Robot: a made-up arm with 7 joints.
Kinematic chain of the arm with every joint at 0, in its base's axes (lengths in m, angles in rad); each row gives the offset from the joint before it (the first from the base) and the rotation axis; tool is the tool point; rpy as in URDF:
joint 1: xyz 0 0 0.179 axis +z
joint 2: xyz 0 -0.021 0.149 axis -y
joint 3: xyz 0 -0.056 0.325 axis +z
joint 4: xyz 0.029 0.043 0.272 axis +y
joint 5: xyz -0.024 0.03 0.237 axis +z
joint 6: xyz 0 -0.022 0.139 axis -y
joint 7: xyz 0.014 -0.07 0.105 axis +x
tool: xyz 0 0 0 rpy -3.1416 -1.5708 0
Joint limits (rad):
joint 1: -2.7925..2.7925
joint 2: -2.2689..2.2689
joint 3: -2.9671..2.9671
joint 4: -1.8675..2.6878
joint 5: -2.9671..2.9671
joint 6: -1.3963..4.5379
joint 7: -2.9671..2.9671
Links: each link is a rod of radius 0.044 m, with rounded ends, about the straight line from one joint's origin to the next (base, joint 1, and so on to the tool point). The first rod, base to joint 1, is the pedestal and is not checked.
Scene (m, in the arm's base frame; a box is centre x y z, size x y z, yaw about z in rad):
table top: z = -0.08
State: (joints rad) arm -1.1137 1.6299 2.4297 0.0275 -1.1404 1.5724 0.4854
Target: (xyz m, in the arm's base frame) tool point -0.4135 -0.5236 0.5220
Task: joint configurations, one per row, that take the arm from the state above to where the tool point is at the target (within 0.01 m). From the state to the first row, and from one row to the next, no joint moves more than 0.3 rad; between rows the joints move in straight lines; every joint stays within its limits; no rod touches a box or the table.
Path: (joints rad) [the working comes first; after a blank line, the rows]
Joints at the target: 0.1840 1.4685 2.2507 -1.3662 -1.0377 1.7073 0.4854
Straight joint move there: clear.

1: -0.8542 1.5976 2.3939 -0.2512 -1.1199 1.5994 0.4854
2: -0.5946 1.5653 2.3581 -0.5300 -1.0993 1.6264 0.4854
3: -0.3351 1.5331 2.3223 -0.8087 -1.0788 1.6534 0.4854
4: -0.0755 1.5008 2.2865 -1.0875 -1.0583 1.6804 0.4854
5: 0.1840 1.4685 2.2507 -1.3662 -1.0377 1.7073 0.4854

